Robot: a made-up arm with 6 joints.
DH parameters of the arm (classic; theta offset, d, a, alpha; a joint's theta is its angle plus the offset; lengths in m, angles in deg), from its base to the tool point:
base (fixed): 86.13 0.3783 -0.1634 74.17
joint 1: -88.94 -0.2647 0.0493 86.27
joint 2: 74.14 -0.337 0.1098 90
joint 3: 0 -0.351 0.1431 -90
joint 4: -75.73 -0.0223 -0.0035 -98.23
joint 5: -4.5 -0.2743 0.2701 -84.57
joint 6: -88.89 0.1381 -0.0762 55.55
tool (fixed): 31.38 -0.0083 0 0
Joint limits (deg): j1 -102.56..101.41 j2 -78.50..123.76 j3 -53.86..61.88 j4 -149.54..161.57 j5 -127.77..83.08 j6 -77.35..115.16
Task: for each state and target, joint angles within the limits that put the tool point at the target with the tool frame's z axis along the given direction. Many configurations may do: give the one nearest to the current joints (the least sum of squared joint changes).
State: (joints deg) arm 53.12 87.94 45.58 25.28 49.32 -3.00
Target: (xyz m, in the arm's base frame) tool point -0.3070 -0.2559 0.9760 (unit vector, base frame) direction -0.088 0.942 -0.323
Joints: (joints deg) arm 68.64 82.92 7.47 74.25 42.10 -18.86
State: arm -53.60 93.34 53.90 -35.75 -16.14 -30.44
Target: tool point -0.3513 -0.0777 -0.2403 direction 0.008 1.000 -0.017
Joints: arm -65.55 100.86 61.88 -33.67 -44.51 5.09
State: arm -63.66 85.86 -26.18 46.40 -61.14 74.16
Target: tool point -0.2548 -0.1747 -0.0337 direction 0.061 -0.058 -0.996
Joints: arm -102.56 122.61 -46.97 9.59 -25.04 89.60
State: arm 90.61 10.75 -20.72 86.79 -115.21 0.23
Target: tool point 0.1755 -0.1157 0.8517 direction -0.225 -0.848 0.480
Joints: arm 79.79 4.28 -42.61 124.53 -113.66 38.10
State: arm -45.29 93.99 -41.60 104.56 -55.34 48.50
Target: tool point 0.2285 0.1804 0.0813 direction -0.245 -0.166 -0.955
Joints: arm -77.56 52.48 -25.29 70.35 -41.90 0.86
